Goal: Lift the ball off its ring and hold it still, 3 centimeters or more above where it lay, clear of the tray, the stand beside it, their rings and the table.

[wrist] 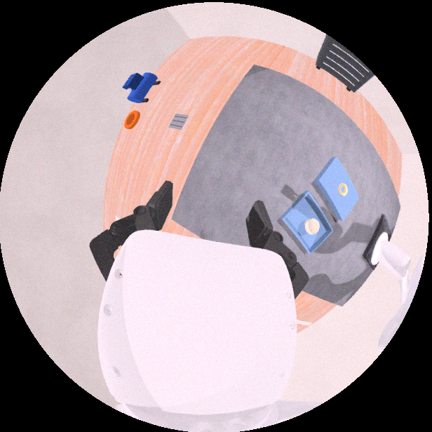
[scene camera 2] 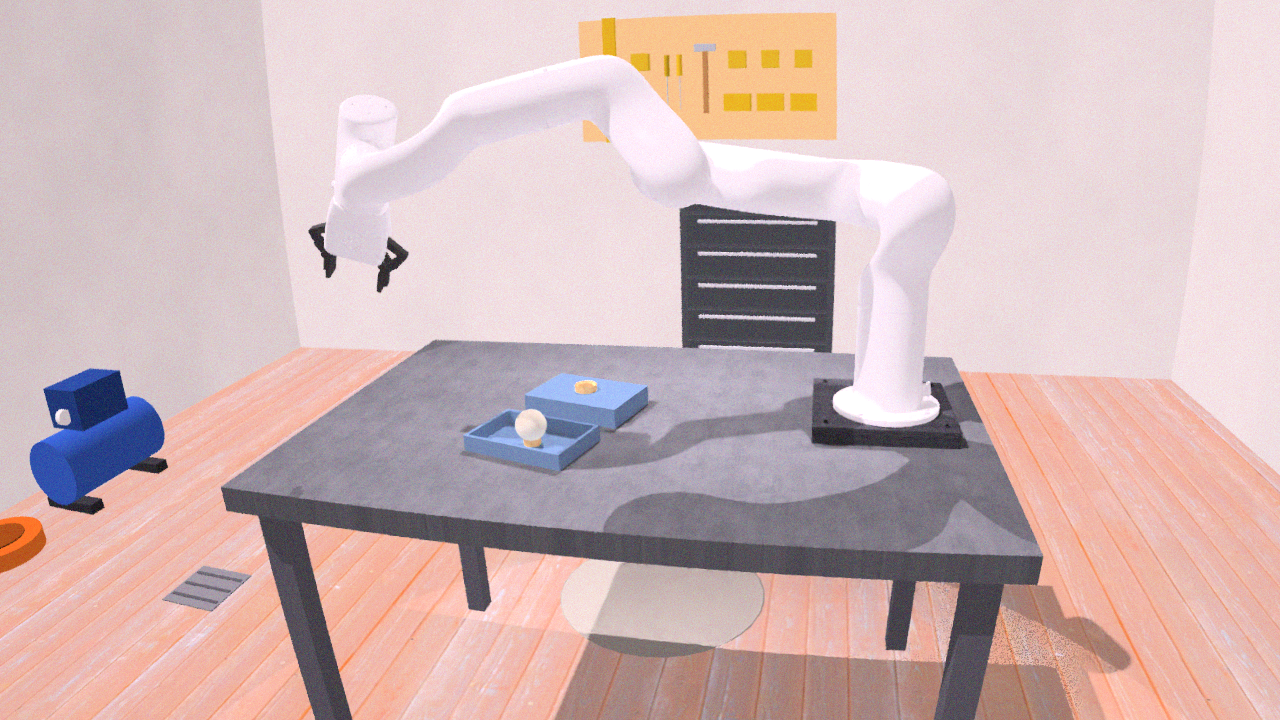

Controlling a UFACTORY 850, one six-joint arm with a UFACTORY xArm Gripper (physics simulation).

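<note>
A cream ball sits on a small orange ring inside the blue tray; in the wrist view the ball hides its ring. The blue stand is beside the tray, with its own ring on top and no ball on it. My gripper is open and empty. It hangs high above the table's far-left part, left of the tray and well away from the ball in the scene view.
The dark grey table carries the tray, the stand and my arm's black base plate at the right. A black drawer cabinet stands behind it. A blue compressor is on the floor at the left.
</note>
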